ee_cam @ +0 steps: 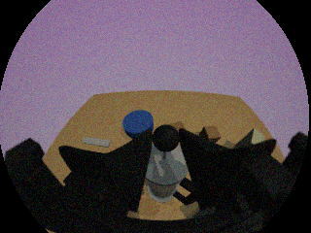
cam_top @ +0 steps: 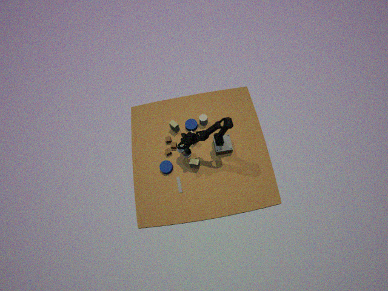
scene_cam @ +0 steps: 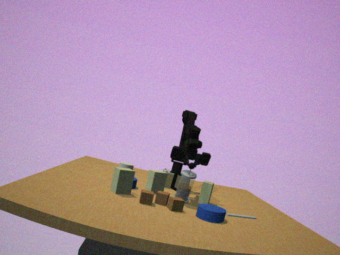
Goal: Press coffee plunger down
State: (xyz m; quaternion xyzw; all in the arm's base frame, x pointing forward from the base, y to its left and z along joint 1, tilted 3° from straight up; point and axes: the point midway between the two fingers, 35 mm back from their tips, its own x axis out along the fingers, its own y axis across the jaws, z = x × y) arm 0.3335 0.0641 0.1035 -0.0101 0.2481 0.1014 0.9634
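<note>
Right now my gripper tip is 9 cm above the coffee press, 4 cm past it and 2 cm to the left of it. The rest, counted from my gripper tip: white cylinder: 34 cm to the right, 22 cm behind, 14 cm below; then grey bar: 28 cm to the left, 18 cm below, 1 cm ahead.
</note>
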